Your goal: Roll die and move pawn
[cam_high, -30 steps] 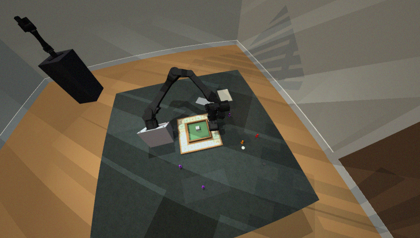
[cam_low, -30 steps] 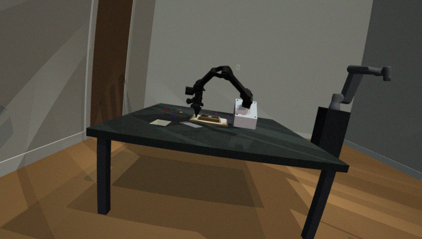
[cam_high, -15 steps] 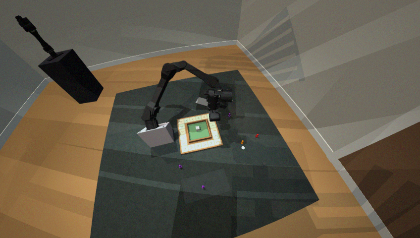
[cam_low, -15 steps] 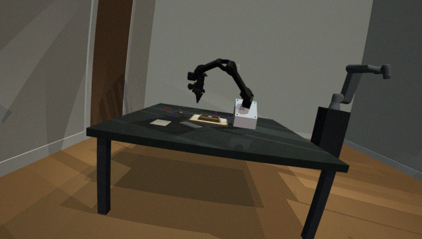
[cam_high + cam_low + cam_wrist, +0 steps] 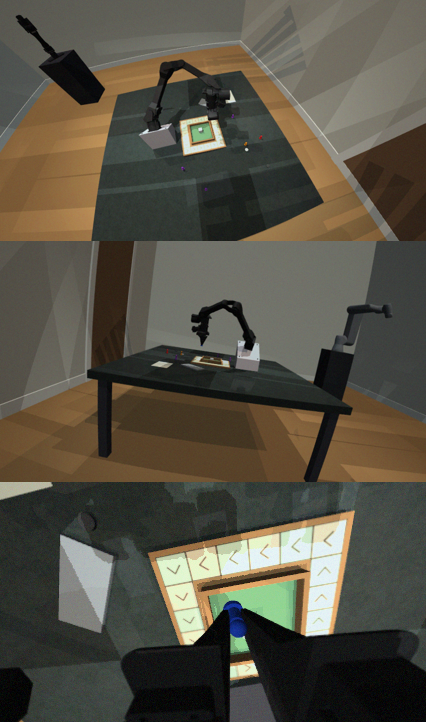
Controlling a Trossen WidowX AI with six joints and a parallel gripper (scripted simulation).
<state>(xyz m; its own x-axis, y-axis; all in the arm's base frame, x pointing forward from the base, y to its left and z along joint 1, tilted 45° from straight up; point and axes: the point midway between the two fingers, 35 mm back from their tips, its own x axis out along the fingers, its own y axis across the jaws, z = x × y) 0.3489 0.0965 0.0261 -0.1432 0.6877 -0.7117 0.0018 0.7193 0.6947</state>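
The white die is 9 cm behind my gripper tip, 4 cm to the right of it and 11 cm below it. Also, from my gripper tip: green dice tray 8 cm behind, 5 cm to the right, 13 cm below; grey card 23 cm to the left, 13 cm below; blue pawn 1 cm above.
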